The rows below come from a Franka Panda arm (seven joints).
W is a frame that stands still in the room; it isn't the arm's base.
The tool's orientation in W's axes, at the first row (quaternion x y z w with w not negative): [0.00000, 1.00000, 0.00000, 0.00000]
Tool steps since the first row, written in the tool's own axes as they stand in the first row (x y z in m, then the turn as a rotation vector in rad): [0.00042, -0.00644, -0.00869, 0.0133, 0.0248, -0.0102]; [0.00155, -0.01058, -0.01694, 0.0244, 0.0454, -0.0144]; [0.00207, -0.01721, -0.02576, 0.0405, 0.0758, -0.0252]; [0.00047, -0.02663, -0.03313, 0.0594, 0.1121, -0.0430]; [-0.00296, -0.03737, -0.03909, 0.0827, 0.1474, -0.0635]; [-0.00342, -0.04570, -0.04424, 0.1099, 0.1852, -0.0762]
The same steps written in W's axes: [-0.00042, -0.00644, 0.00869, -0.0133, 0.0248, 0.0102]; [-0.00155, -0.01058, 0.01694, -0.0244, 0.0454, 0.0144]; [-0.00207, -0.01721, 0.02576, -0.0405, 0.0758, 0.0252]; [-0.00047, -0.02663, 0.03313, -0.0594, 0.1121, 0.0430]; [0.00296, -0.03737, 0.03909, -0.0827, 0.1474, 0.0635]; [0.00342, -0.04570, 0.04424, -0.1099, 0.1852, 0.0762]
